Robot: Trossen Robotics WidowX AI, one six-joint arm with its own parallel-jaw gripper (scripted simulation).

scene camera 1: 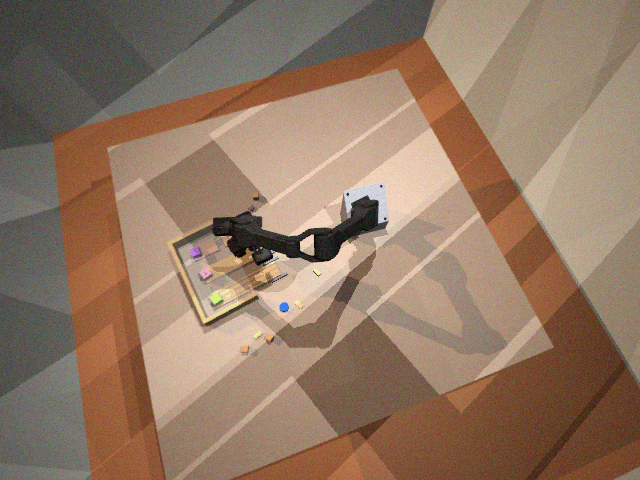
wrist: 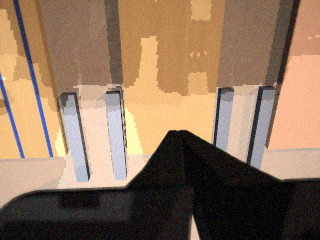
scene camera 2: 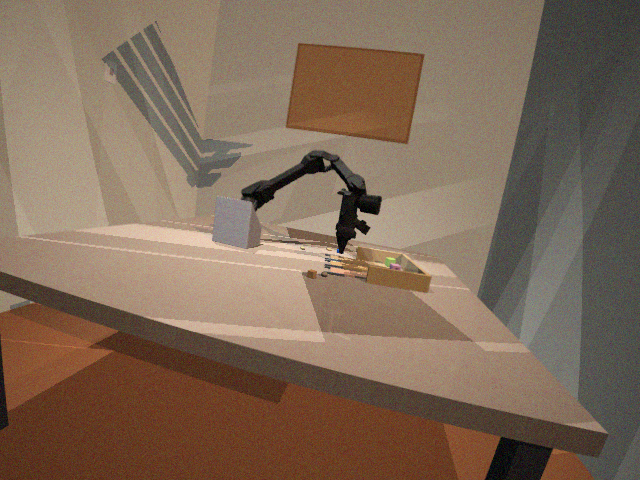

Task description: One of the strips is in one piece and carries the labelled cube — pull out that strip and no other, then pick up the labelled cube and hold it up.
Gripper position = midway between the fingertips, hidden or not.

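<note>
Nothing is held in my gripper [scene camera 2: 340, 253], and it is shut. I can see the same gripper [wrist: 176, 138] from the wrist view too.
</note>
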